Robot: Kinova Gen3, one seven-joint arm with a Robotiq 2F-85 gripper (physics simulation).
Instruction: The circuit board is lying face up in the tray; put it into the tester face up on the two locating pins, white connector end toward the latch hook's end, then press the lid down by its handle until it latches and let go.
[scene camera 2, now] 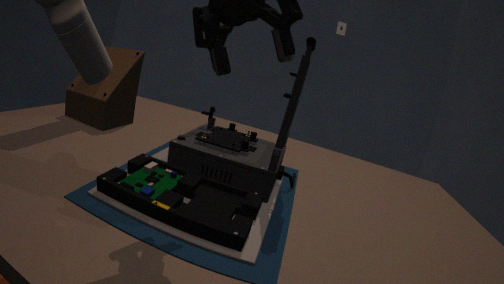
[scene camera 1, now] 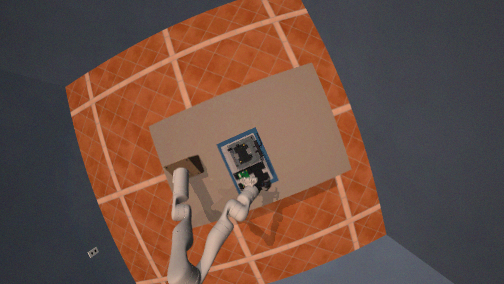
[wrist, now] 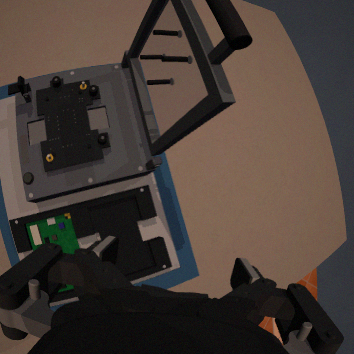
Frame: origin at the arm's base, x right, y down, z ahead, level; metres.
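Seen in the pictures: gripper, fingertip midpoint: point(scene camera 2: 252, 68) point(scene camera 1: 261, 178) point(wrist: 175, 261); arm's base, link origin: point(scene camera 2: 98, 72) point(scene camera 1: 181, 172).
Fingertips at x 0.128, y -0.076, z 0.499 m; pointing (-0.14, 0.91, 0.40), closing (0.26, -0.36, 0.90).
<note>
Offsets run from my fingertips to a thing's top centre. "spot": to the spot under its first point. Level surfaces: height alone.
The green circuit board @(dz -0.113, dx +0.020, dy +0.178 m) point(scene camera 1: 243, 174) point(scene camera 2: 152, 182) point(wrist: 67, 237) lies face up in the left part of the black tray point(scene camera 2: 200, 227) point(wrist: 145, 202), its white connector @(dz -0.141, dx -0.011, dy +0.178 m) point(wrist: 35, 234) toward the left in the wrist view. The grey tester @(spot: dz -0.046, dx -0.076, dy +0.171 m) point(scene camera 2: 220, 172) point(wrist: 120, 120) stands beside the tray; its black plate carries two gold-ringed locating pins, and its nest is bare. The latch hook @(spot: dz -0.145, dx -0.195, dy +0.126 m) point(scene camera 2: 211, 120) point(wrist: 22, 87) is at its upper left in the wrist view. The lid point(scene camera 2: 295, 100) point(wrist: 187, 122) stands raised, handle @(spot: dz +0.023, dx -0.143, dy -0.073 m) point(wrist: 230, 25) at its top. My gripper point(scene camera 2: 252, 62) point(wrist: 175, 261) is open and empty, high above the tray; its left finger overlaps the board in the wrist view.
Tester and tray stand on a white sheet over a blue mat @(dy +0.204 m) point(scene camera 2: 280, 240) point(wrist: 187, 260) on the tan table @(dy +0.206 m) point(scene camera 1: 280, 110). A brown wedge-shaped block point(scene camera 1: 185, 167) point(scene camera 2: 102, 102) under the arm's base stands to the left. The raised lid rises on the tester's right side.
</note>
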